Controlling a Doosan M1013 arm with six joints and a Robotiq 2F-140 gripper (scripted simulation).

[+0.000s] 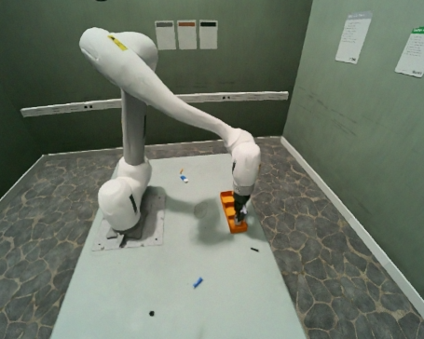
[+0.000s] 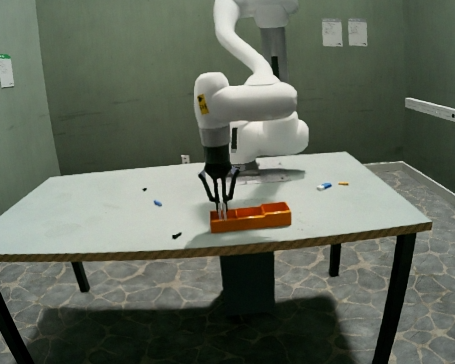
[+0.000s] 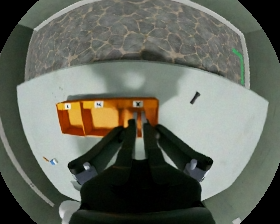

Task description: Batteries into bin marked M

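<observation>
Right now my hand is 90 mm to the right of the orange bin, 30 mm above it and 10 mm past it. Round my hand: black dot-like piece: 380 mm to the right, 370 mm behind, 50 mm below; then white object: 370 mm to the left, 300 mm behind, 50 mm below.
</observation>
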